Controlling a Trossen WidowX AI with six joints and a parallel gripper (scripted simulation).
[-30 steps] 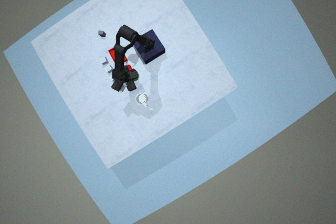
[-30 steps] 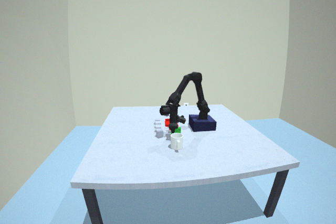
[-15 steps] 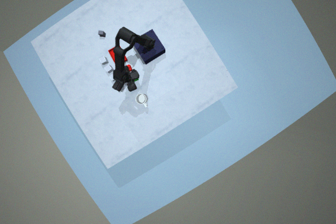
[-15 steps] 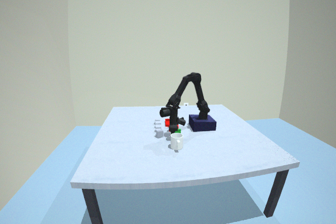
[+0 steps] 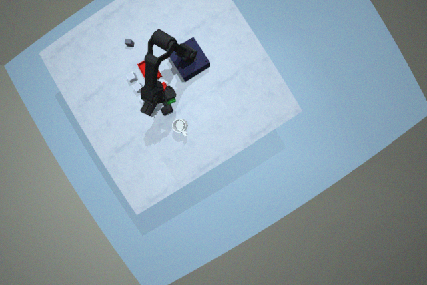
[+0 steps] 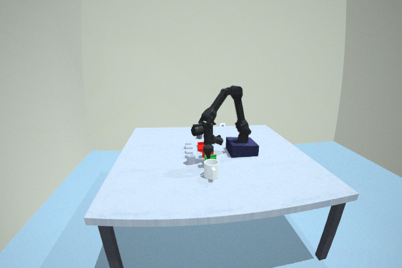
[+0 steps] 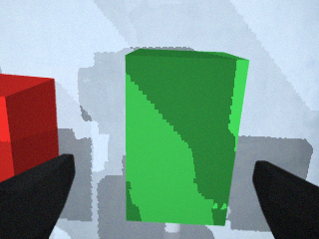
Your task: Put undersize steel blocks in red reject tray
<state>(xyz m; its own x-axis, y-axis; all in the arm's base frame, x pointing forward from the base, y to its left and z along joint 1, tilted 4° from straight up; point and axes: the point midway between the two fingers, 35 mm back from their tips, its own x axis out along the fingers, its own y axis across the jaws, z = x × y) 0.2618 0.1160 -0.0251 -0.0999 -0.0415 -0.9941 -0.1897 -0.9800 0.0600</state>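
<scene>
Now: the green GO gauge 20 mm below my gripper tip and 20 mm ahead of it. Also, from my gripper tip: white mug 200 mm to the left, 20 mm ahead; red reject tray 220 mm to the right, 30 mm below, 10 mm behind; red block 90 mm to the right, 20 mm below, 20 mm ahead.
</scene>
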